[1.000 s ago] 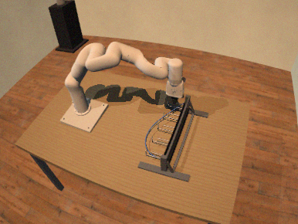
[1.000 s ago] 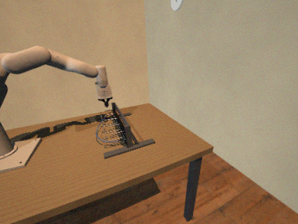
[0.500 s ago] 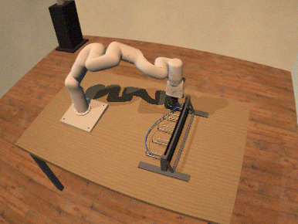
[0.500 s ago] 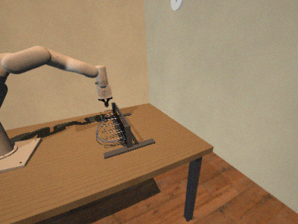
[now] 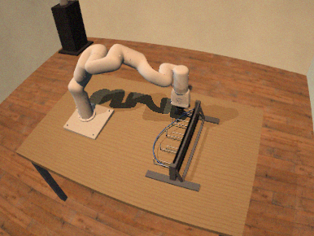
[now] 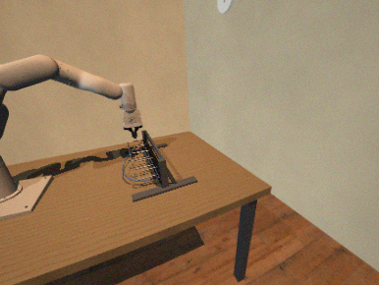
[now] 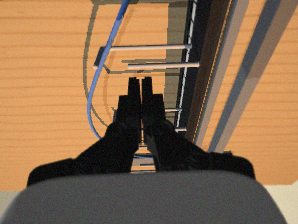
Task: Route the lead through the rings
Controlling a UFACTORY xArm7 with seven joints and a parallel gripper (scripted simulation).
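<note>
My hand is 8 cm short of the dark rack, 10 cm to the left of it and 10 cm above it.
</note>
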